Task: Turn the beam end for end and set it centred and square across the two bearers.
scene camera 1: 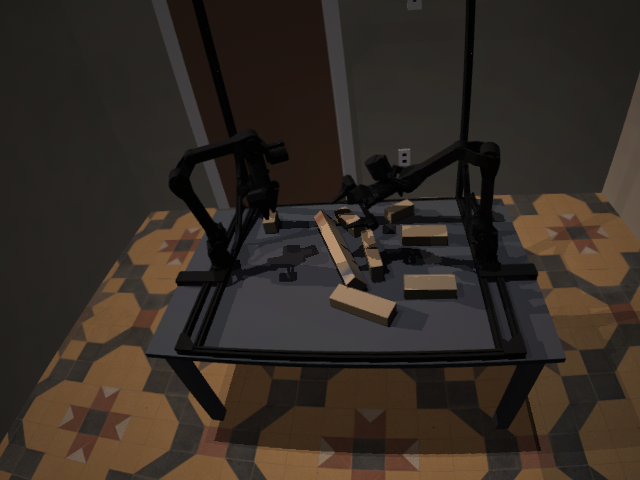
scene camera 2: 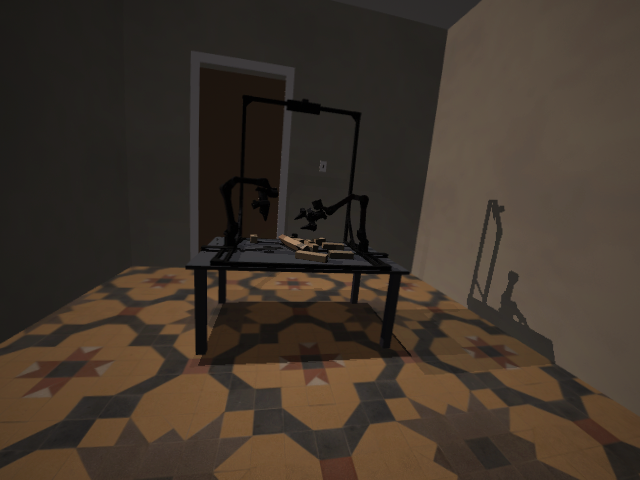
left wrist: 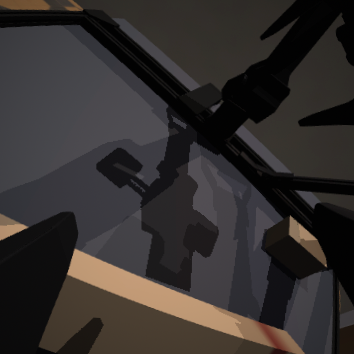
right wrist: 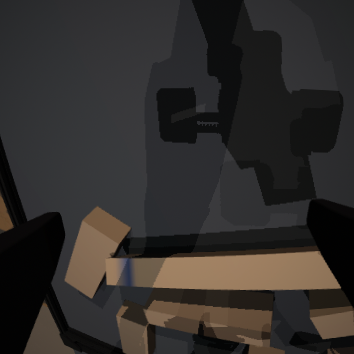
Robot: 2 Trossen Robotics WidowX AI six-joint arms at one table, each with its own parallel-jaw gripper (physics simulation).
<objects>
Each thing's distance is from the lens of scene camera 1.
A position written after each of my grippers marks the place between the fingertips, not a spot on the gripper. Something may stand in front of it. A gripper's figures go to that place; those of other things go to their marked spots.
my left gripper (scene camera 1: 336, 216): 1.20 m
my right gripper (scene camera 1: 271, 216): 1.23 m
beam (scene camera 1: 347, 266): 1.19 m
</objects>
